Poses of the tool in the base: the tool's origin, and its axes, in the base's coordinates. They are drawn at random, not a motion.
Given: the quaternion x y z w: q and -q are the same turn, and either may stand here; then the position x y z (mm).
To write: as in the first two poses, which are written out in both.
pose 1, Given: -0.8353 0.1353 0.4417 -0.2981 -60.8 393.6 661.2
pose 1, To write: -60.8 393.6 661.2 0.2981 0.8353 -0.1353 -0.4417
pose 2, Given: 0.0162 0.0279 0.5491 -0.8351 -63.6 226.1 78.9
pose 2, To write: -63.6 226.1 78.9 0.8351 -0.0162 -0.0279 -0.5491
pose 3, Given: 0.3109 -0.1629 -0.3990 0.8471 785.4 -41.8 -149.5
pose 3, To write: 785.4 -41.8 -149.5 0.8471 0.3109 -0.1629 -0.3990
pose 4, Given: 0.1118 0.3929 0.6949 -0.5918 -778.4 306.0 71.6
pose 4, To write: -778.4 306.0 71.6 0.5918 -0.1118 -0.3929 -0.6949
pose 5, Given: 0.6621 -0.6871 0.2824 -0.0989 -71.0 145.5 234.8
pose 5, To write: -71.0 145.5 234.8 0.0989 -0.6621 0.6871 -0.2824
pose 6, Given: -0.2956 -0.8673 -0.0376 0.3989 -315.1 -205.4 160.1
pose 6, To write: -315.1 -205.4 160.1 0.3989 -0.2956 -0.8673 -0.0376
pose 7, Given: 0.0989 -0.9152 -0.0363 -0.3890 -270.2 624.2 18.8
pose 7, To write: -270.2 624.2 18.8 0.3890 -0.0989 0.9152 0.0363
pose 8, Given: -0.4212 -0.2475 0.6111 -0.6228 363.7 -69.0 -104.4
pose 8, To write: 363.7 -69.0 -104.4 0.6228 0.4212 0.2475 -0.6111
